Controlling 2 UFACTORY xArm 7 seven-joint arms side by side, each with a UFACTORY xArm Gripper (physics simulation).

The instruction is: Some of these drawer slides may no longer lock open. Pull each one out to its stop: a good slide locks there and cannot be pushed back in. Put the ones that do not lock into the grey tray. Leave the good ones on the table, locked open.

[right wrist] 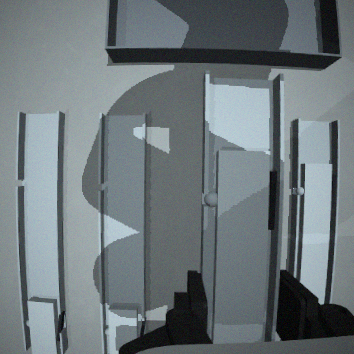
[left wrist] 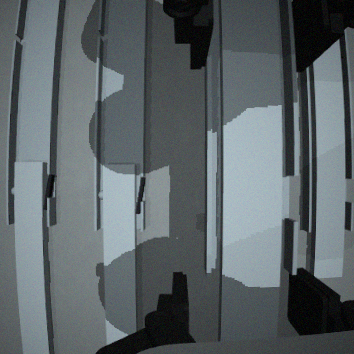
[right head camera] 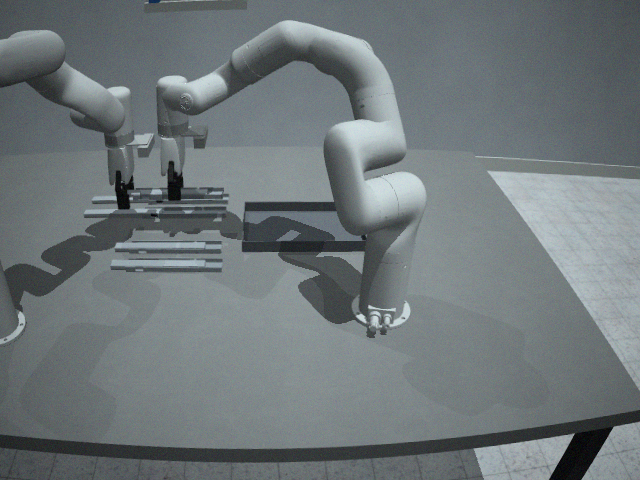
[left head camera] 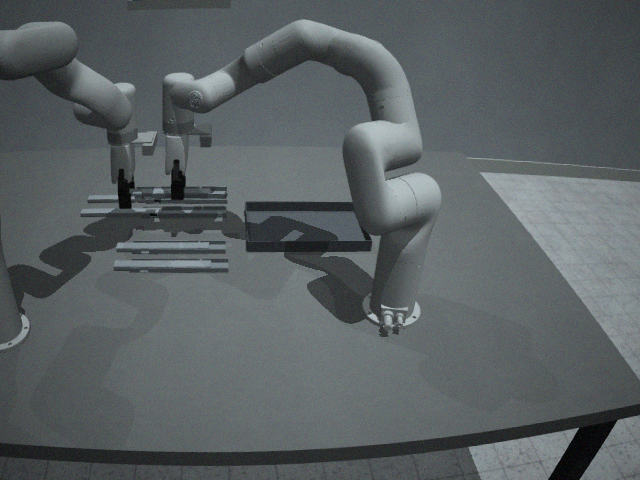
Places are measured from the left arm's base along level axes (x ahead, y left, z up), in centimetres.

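Where they show: left gripper, fingertip midpoint: (left wrist: 237, 295) (right head camera: 126, 202) (left head camera: 127, 201); right gripper, fingertip midpoint: (right wrist: 234, 295) (left wrist: 244, 41) (right head camera: 176, 195) (left head camera: 178, 194); left arm's base at its link origin: (right head camera: 0, 329) (left head camera: 2, 332); right arm's base at its link origin: (right head camera: 380, 311) (left head camera: 390, 310).
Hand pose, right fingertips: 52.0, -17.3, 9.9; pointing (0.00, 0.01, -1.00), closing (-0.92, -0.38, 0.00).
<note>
Each offset is from my right fingertips to the top centre of the thing, as dx, dy, dz. "*": to the spot under its first point.
My right gripper (left head camera: 177, 191) (right head camera: 174, 192) (left wrist: 244, 41) (right wrist: 234, 295) is shut on a drawer slide (left head camera: 206, 195) (right head camera: 206, 196) (left wrist: 252, 200) (right wrist: 245, 250), held above the table. My left gripper (left head camera: 128, 196) (right head camera: 127, 196) (left wrist: 237, 295) is open, its fingers apart from this slide's inner member on either side. Two pulled-out slides, the farther one (left head camera: 100, 198) (right head camera: 100, 199) (left wrist: 37, 100) (right wrist: 42, 175) and the nearer one (left head camera: 100, 212) (right head camera: 103, 213) (left wrist: 120, 215) (right wrist: 125, 260), lie on the table. The grey tray {+11.8, -29.7, -6.9} (left head camera: 307, 246) (right head camera: 299, 246) (right wrist: 220, 57) lies beyond the slides' right ends in the head views.
Two shorter-standing slides lie nearer the head cameras: one {* -10.2, -2.6, -8.9} (left head camera: 170, 248) (right head camera: 170, 246) (left wrist: 327, 175) (right wrist: 320, 220) and, nearest, another {* -16.8, -6.0, -8.7} (left head camera: 170, 265) (right head camera: 170, 265). The two grippers stand close together. The right arm's base stands beside the tray's right end.
</note>
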